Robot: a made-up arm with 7 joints. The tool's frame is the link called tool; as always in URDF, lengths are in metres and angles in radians. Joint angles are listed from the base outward. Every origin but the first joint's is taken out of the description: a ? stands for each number. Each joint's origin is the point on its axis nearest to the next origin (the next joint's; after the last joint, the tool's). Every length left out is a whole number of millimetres.
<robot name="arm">
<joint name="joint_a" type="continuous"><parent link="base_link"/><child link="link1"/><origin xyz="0 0.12 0" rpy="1.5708 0 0"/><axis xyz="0 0 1"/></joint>
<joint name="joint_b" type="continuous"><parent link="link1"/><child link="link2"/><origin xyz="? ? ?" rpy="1.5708 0 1.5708"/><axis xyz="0 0 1"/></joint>
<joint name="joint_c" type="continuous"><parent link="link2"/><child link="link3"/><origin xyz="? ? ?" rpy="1.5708 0 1.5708"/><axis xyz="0 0 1"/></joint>
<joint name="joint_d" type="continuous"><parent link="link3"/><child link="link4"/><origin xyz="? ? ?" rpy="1.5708 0 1.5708"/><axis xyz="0 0 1"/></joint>
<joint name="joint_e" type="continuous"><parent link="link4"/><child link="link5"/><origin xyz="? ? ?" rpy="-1.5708 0 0"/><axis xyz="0 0 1"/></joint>
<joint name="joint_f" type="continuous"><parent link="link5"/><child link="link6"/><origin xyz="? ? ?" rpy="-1.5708 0 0"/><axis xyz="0 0 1"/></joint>
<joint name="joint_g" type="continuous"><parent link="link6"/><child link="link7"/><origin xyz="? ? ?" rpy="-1.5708 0 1.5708"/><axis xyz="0 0 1"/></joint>
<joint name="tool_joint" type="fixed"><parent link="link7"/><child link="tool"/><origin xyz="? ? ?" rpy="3.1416 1.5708 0"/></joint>
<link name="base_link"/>
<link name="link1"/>
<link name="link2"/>
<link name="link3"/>
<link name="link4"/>
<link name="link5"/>
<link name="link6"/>
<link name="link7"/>
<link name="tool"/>
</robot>
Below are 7 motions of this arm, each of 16 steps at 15 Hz.
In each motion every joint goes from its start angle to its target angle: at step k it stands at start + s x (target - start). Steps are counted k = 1, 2, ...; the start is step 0. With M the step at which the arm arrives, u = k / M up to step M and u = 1 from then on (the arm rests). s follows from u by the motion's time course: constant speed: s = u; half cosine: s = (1 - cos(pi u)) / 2; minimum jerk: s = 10 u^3 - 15 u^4 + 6 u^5.
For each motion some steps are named. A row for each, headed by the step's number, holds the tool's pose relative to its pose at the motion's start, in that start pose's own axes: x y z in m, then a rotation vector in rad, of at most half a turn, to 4 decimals.
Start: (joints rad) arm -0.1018 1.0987 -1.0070 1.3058 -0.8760 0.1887 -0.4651
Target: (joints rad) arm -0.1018 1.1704 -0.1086 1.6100 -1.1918 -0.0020 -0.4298
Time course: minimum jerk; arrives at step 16
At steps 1, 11, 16:
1: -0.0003 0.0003 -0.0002 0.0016 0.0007 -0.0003
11: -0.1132 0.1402 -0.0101 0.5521 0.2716 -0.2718
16: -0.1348 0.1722 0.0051 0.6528 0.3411 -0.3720

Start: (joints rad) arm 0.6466 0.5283 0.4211 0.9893 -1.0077 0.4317 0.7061
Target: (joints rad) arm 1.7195 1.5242 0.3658 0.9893 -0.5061 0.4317 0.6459
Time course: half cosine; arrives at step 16
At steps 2, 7, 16:
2: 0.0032 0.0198 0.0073 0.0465 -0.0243 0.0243
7: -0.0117 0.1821 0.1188 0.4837 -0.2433 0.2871
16: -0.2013 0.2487 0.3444 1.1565 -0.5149 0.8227

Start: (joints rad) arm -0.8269 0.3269 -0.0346 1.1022 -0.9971 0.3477 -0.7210
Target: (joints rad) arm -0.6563 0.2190 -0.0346 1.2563 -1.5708 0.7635 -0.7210
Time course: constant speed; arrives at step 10
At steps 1, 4, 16:
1: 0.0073 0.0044 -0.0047 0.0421 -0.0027 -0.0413
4: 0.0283 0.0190 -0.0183 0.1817 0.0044 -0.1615
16: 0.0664 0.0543 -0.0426 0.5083 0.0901 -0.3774

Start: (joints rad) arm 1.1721 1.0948 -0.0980 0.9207 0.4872 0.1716 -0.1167
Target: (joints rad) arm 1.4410 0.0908 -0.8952 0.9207 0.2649 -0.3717 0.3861
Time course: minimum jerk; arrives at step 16
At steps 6, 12, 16:
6: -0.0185 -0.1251 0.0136 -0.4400 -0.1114 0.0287
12: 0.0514 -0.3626 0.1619 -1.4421 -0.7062 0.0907
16: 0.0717 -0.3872 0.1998 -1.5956 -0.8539 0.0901

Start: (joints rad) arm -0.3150 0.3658 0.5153 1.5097 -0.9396 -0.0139 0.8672
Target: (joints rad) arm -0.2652 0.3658 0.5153 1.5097 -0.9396 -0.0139 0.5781
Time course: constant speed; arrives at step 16
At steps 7, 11, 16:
7: 0.0029 0.0050 0.0000 0.1451 -0.0106 0.0037
11: 0.0045 0.0078 0.0000 0.2281 -0.0165 0.0065
16: 0.0066 0.0114 0.0001 0.3317 -0.0236 0.0105

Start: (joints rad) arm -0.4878 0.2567 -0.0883 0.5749 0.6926 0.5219 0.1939
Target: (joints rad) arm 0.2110 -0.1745 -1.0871 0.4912 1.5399 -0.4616 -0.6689
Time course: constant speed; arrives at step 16
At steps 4, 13, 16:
4: 0.0188 -0.0898 -0.0193 -0.0348 -0.2351 -0.0523
13: 0.0359 -0.2799 0.0011 -0.0682 -0.7094 0.0696
16: 0.0325 -0.3326 0.0209 -0.0708 -0.8374 0.1653

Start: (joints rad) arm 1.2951 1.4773 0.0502 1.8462 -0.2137 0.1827 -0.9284
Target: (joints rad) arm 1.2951 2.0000 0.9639 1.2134 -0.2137 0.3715 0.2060
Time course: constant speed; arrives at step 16
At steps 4, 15, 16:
4: -0.0410 0.0388 -0.0565 -0.0849 0.0618 -0.2513
15: -0.0709 0.2140 -0.1812 -0.1642 0.5048 -0.4350
16: -0.0686 0.2314 -0.1879 -0.1683 0.5435 -0.4076

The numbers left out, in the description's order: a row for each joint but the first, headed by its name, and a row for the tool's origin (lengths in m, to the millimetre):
joint_b: 0 0 0
joint_c: -0.216 0 0
joint_d: 0 0 0
joint_e: 0 -0.229 0
joint_f: 0 0 0
joint_g: 0 0 0
tool: 0 0 0

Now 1 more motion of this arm.
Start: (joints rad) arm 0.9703 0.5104 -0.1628 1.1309 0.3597 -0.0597 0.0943
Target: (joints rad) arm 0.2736 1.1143 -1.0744 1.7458 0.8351 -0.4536 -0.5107
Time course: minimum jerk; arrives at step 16
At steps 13, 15, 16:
13: -0.0843 -0.0742 0.2524 -0.2751 0.5462 0.1064
15: -0.0819 -0.0745 0.2695 -0.2709 0.6040 0.1242
16: -0.0817 -0.0745 0.2703 -0.2706 0.6068 0.1251

